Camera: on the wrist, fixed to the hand. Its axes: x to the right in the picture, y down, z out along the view.
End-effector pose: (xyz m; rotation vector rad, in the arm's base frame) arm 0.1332 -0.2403 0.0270 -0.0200 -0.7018 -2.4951
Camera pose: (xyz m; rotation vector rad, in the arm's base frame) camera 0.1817 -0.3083 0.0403 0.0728 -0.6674 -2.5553
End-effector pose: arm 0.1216 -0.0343 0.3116 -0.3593 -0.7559 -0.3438
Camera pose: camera 0.1686 0.0251 0.2739 -0.3382 -0.7085 -0.4234
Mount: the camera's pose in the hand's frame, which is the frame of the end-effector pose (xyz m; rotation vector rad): -0.0053 0.0797 -0.0278 -0.0167 0.0594 -0.0681
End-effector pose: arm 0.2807 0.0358 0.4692 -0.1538 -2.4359 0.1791
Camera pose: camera 0.3078 0.1158 0.4735 -0.0823 -2.3801 0.1221
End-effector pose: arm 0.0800 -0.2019 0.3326 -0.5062 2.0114 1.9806
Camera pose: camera 0.0519 -0.2291 0.4076 -0.6359 1.9861 1.9657
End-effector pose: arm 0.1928 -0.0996 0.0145 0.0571 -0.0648 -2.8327
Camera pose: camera 0.2232 -0.1749 -0.0090 0.1423 -0.0266 -2.8969
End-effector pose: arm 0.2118 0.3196 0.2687 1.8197 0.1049 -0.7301
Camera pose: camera 0.2522 0.3154 0.3429 1.8296 0.2123 -0.7209
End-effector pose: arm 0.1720 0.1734 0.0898 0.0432 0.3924 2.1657
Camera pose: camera 0.1074 0.1189 0.0875 -0.0434 0.4041 2.1065
